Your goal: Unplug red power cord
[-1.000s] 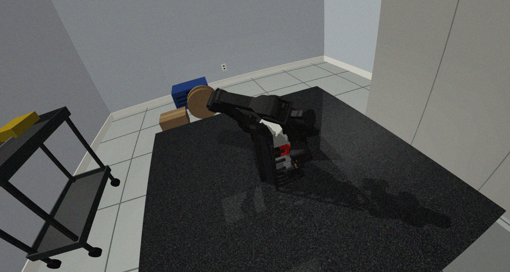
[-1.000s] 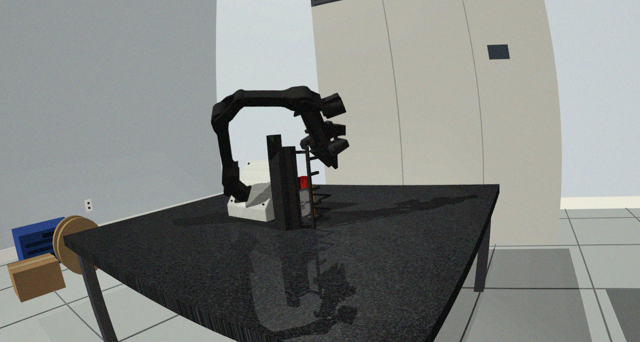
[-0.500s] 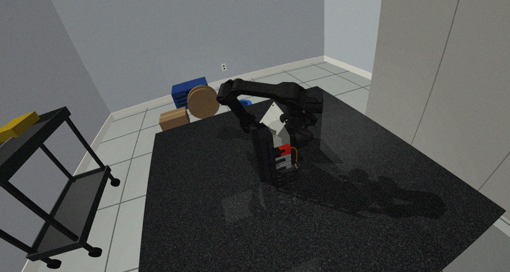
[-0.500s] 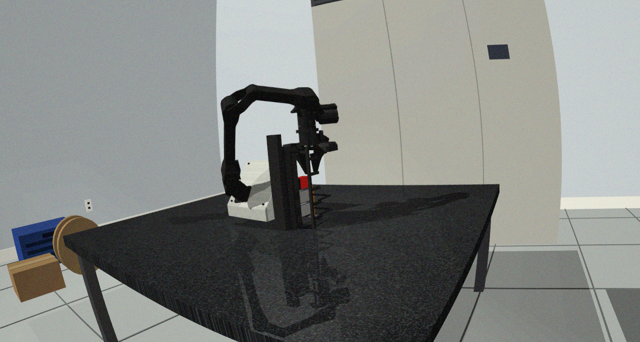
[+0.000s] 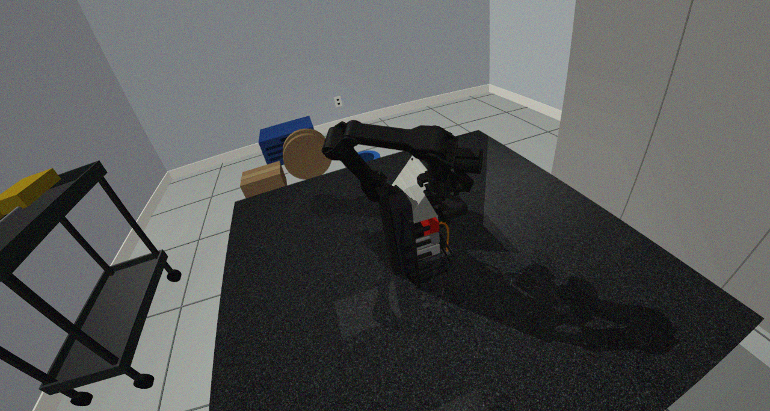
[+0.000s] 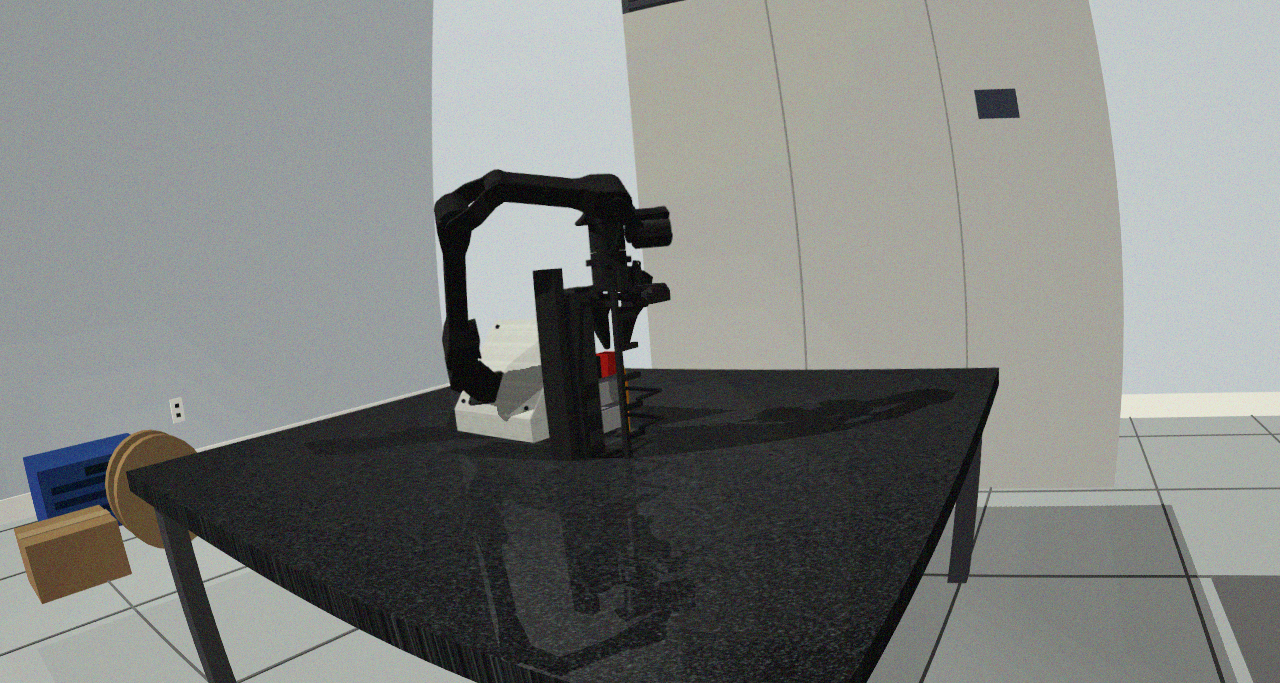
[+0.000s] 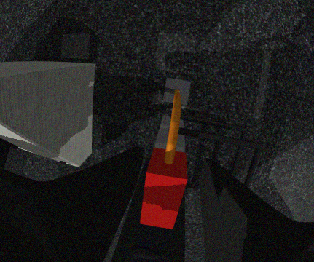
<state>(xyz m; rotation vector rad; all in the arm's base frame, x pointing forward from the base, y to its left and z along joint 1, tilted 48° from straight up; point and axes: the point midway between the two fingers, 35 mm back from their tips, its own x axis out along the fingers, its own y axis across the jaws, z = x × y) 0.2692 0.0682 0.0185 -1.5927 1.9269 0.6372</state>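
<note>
Now: the red plug 50 mm to the right of my gripper tip and 10 mm below it. The rest, counted from my gripper tip: black power strip 20 mm behind, 120 mm to the right, 20 mm below.
</note>
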